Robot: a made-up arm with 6 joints.
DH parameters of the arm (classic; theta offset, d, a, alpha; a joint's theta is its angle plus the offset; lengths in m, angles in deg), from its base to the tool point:
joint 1: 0 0.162 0 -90
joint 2: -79.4 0 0.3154 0
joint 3: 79.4 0 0.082 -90
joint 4: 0 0.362 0 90
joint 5: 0 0 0.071 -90
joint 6: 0 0.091 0 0
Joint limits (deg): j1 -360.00..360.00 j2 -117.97..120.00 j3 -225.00..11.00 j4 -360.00..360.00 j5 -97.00..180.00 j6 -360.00..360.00
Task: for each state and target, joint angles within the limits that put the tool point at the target. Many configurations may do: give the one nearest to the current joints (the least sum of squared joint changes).
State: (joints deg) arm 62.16 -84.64 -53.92 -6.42 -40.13 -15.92
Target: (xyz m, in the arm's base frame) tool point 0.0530 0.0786 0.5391
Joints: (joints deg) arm 56.44 -72.38 -22.78 0.37 -37.12 -15.92
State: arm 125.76 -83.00 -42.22 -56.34 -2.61 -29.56
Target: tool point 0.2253 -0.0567 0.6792
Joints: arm 175.40 -92.40 -63.36 -46.75 10.76 -29.56
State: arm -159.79 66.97 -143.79 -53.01 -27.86 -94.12
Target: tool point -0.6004 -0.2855 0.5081
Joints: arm -161.90 53.30 -151.91 -51.80 -31.26 -94.12
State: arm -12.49 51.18 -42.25 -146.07 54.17 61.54
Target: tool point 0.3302 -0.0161 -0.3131
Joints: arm 0.29 77.61 -66.13 -148.61 55.15 61.54
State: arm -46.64 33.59 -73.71 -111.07 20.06 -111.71
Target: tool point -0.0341 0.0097 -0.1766
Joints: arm -39.56 79.71 -23.47 -108.52 45.44 -111.71
